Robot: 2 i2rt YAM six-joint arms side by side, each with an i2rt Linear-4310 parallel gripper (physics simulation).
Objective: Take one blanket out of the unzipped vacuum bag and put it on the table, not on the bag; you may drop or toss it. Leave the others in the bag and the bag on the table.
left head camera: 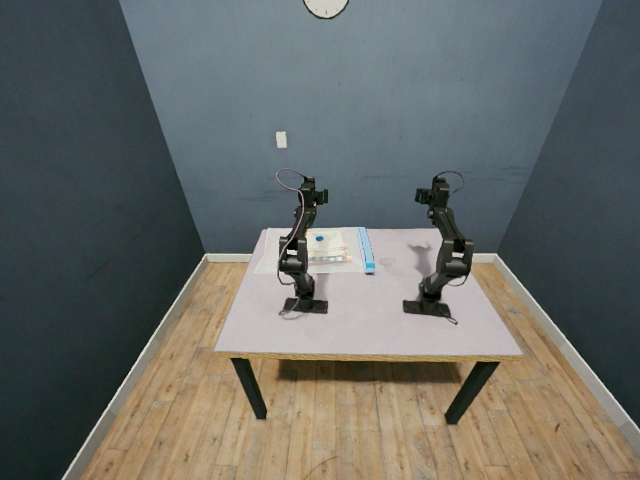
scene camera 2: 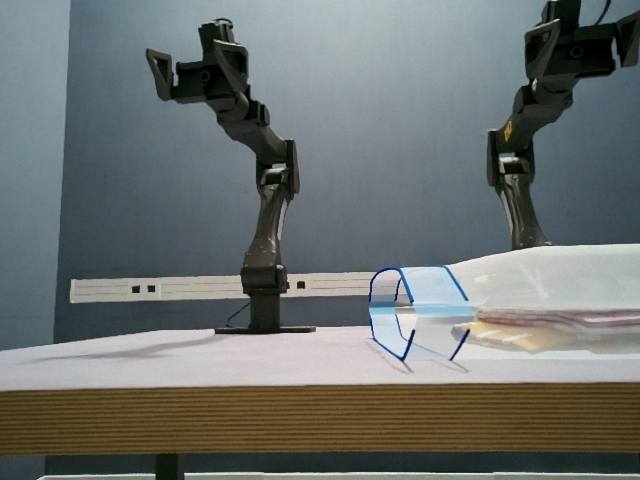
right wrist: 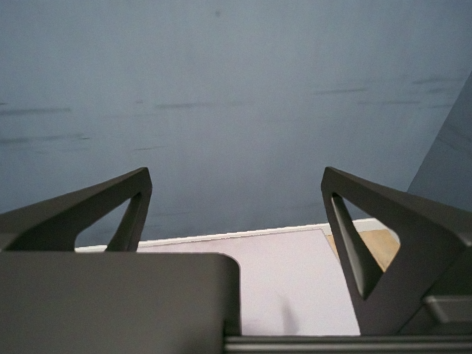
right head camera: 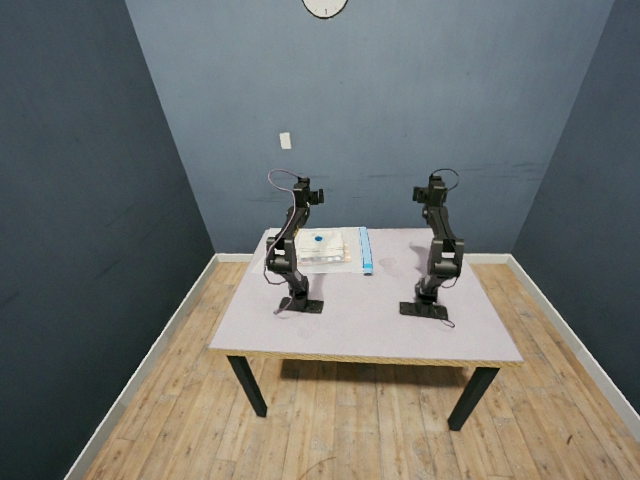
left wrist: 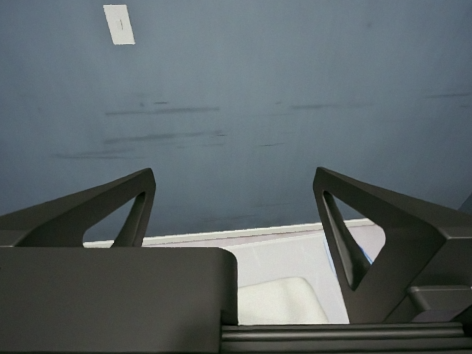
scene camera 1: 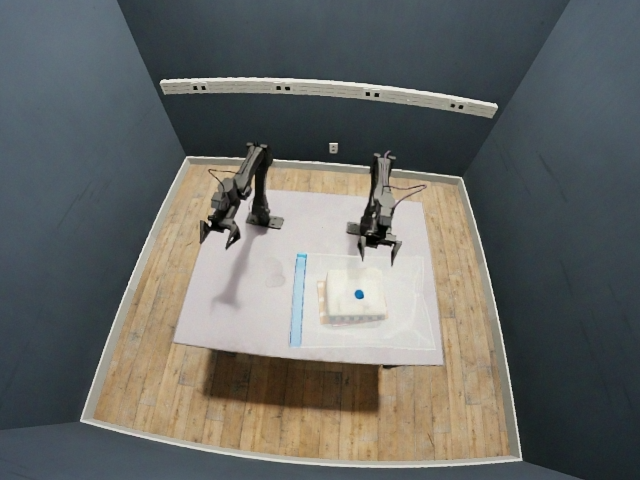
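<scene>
The clear vacuum bag (left head camera: 348,267) (scene camera 1: 408,333) lies flat on the table with its blue-edged mouth (left head camera: 366,250) (right head camera: 365,250) (scene camera 1: 298,299) (scene camera 2: 431,284) gaping toward the picture's left in the scene views. Inside is a folded stack: a cream blanket (right head camera: 330,241) (scene camera 1: 342,289) (left wrist: 280,302) on top, a red-and-white one (scene camera 2: 558,317) lower, and an orange-and-white checked one (scene camera 1: 322,302) (scene camera 2: 511,335) at the bottom, sticking out toward the mouth. My left gripper (scene camera 1: 377,263) (left wrist: 234,176) is open and empty, high above the bag. My right gripper (scene camera 1: 214,245) (right wrist: 236,176) is open and empty, high above the table, away from the bag.
A blue round valve (left head camera: 319,238) (right head camera: 318,238) (scene camera 1: 359,294) sits on the bag's top film above the stack. The bag lies close to the far edge of the table (left head camera: 361,330) (right head camera: 361,330) in the head views. Both arm bases stand on the table.
</scene>
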